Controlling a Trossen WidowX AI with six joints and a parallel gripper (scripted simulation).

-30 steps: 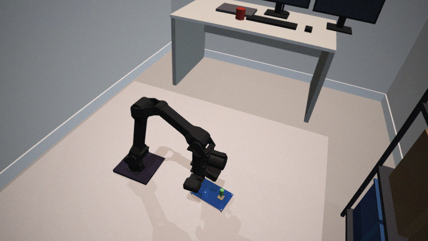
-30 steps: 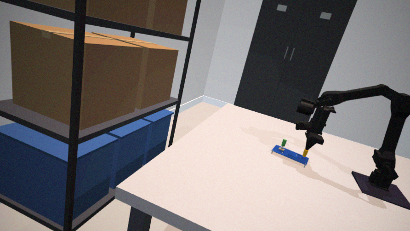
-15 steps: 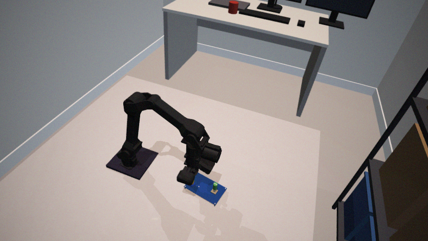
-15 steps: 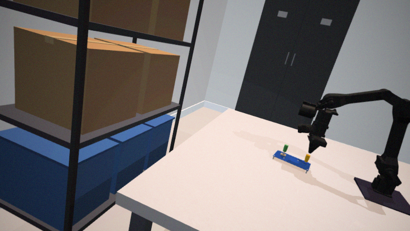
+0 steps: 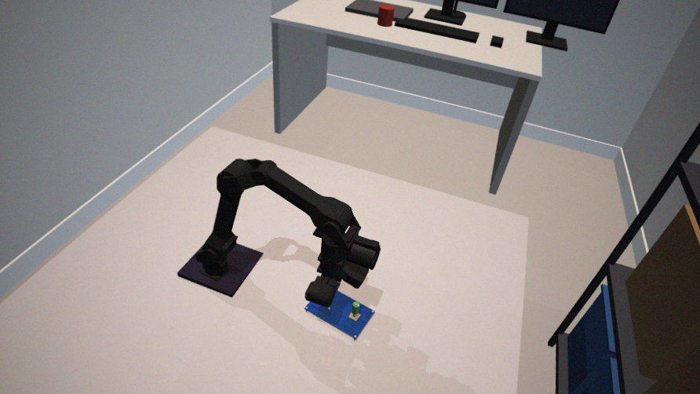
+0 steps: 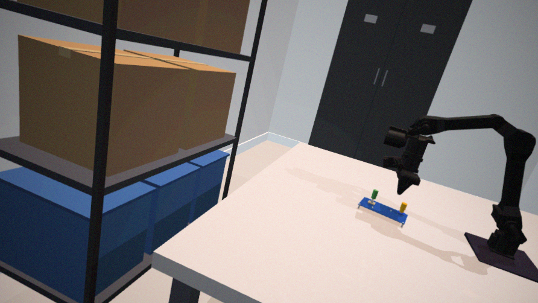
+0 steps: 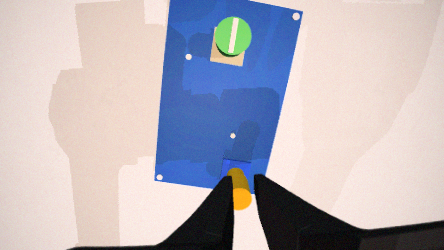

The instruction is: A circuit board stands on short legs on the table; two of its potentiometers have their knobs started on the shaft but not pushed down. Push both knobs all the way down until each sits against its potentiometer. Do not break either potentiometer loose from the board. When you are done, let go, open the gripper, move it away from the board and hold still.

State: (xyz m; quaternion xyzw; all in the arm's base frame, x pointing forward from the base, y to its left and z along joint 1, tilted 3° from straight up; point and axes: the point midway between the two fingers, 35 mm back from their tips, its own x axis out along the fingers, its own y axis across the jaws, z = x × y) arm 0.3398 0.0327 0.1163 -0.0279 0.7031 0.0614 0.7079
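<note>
My gripper tip is 30 mm past the yellow knob and 50 mm above it. From my gripper tip the other things lie so: green knob (70 mm ahead, 10 mm to the left, 30 mm below).
</note>
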